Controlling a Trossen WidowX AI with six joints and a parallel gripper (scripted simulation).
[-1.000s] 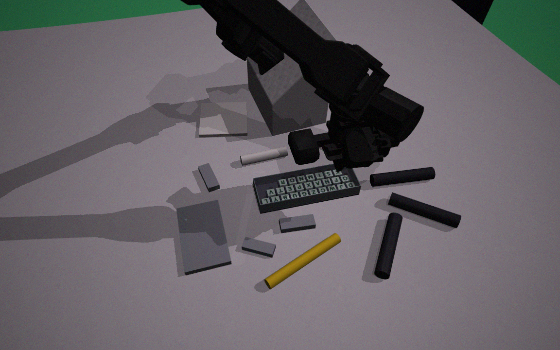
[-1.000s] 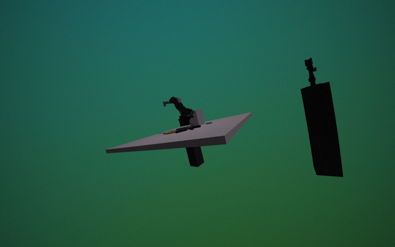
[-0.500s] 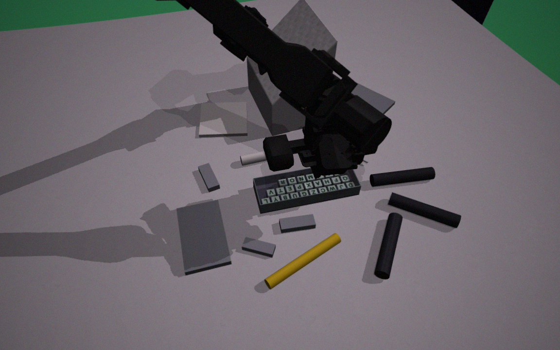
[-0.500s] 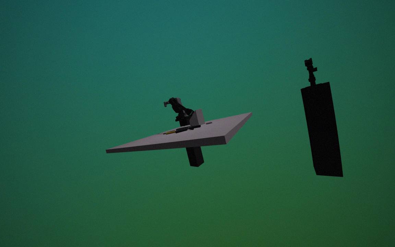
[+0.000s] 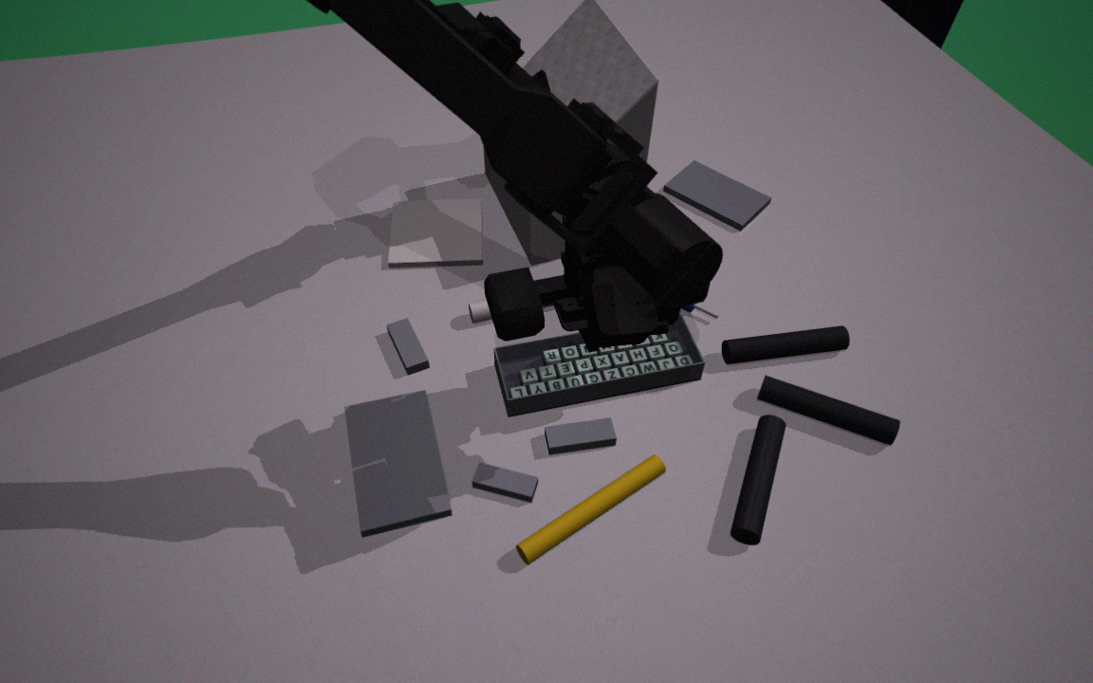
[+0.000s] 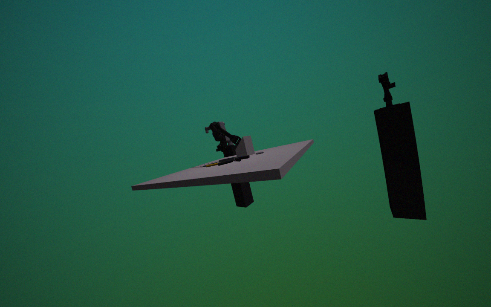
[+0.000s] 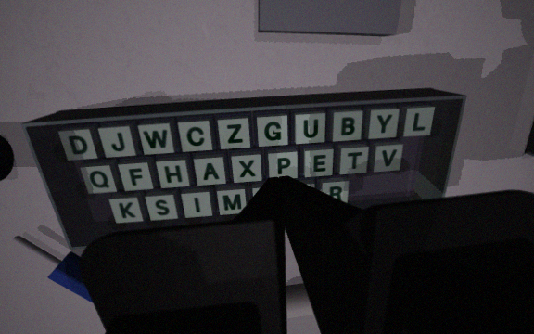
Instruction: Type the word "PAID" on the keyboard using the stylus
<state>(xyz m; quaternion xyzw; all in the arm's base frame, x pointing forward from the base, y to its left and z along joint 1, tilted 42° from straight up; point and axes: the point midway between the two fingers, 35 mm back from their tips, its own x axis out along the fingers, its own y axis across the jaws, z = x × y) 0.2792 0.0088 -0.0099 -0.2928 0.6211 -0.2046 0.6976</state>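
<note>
Right now my gripper tip is 120 mm to the right of the stylus, 70 mm past it and 30 mm above it. Round my gripper tip: yellow cylinder: 150 mm ahead, 30 mm to the right, 30 mm below; grey slab: 230 mm behind, 210 mm to the left, 40 mm below; pale cylinder: 100 mm behind, 60 mm to the right, 30 mm below.
</note>
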